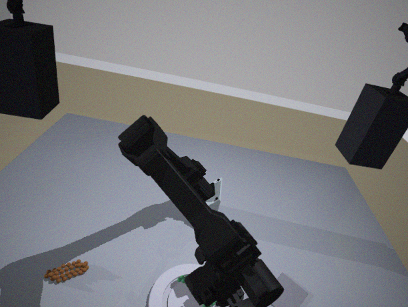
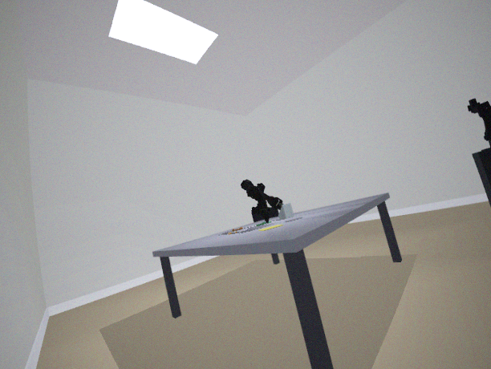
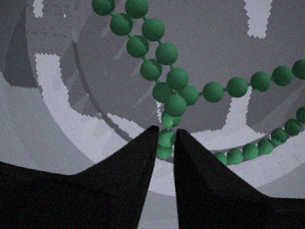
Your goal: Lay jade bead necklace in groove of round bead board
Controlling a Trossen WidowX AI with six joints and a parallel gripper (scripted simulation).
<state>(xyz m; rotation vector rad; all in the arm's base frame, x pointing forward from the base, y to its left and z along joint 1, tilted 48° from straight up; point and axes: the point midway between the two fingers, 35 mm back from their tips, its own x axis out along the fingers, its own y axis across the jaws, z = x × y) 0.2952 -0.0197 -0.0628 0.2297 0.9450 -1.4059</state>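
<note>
The round bead board lies 5 cm to the right of my gripper tip and 1 cm below it. The rest, counted from my gripper tip: yellow strip 20 cm ahead, 17 cm to the left, 1 cm below; then flat grey square 4 cm behind, 18 cm to the left, 1 cm below.
</note>
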